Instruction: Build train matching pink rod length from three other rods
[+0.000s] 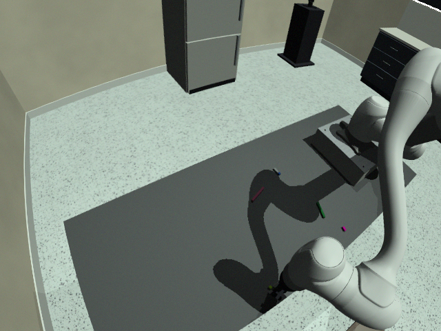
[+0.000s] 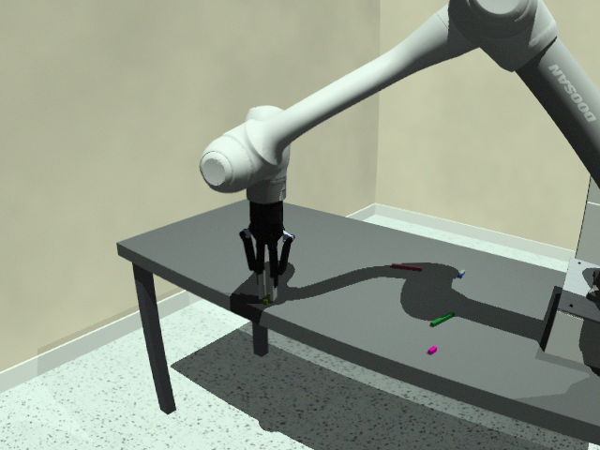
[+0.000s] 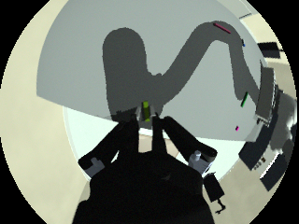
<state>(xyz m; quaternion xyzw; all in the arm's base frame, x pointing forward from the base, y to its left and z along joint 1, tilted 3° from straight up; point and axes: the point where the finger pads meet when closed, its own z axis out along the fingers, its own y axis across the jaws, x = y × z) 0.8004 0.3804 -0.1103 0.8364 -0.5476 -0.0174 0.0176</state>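
Right now my hand is 3 cm above the lime rod. The rest, counted from my hand: magenta rod: 43 cm behind, 5 cm to the right, 3 cm below; pink rod: 39 cm to the right, 17 cm behind, 3 cm below; green rod: 39 cm behind, 18 cm to the right, 3 cm below.
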